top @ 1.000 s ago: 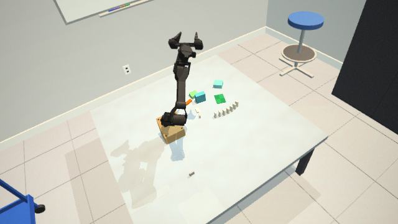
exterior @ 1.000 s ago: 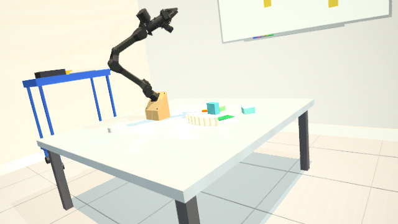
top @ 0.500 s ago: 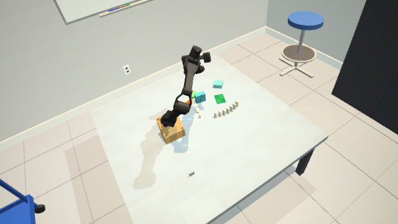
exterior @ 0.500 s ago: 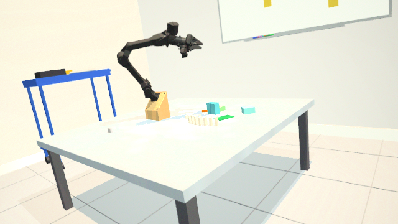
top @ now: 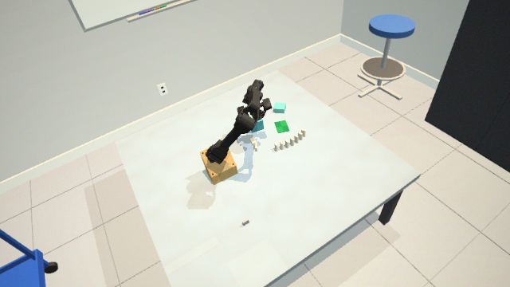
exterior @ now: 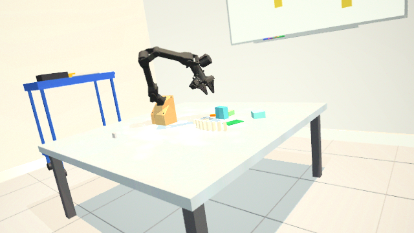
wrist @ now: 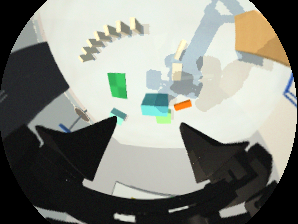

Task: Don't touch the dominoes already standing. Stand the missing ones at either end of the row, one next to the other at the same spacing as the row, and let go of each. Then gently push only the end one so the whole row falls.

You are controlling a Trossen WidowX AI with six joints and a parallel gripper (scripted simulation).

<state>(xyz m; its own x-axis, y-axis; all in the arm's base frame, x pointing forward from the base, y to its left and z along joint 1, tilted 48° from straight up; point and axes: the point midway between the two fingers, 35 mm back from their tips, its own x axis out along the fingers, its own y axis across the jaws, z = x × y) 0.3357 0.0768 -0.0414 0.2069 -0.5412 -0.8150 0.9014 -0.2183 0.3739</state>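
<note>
Now: gripper tip 7 cm past the orange piece, 11 cm to the right of it and 16 cm above it. Round my gripper tip: pale cyan block (24 cm ahead, 12 cm to the left, 15 cm below); flat green block (15 cm ahead, 2 cm to the right, 16 cm below); light green block (1 cm ahead, 15 cm to the left, 15 cm below).
</note>
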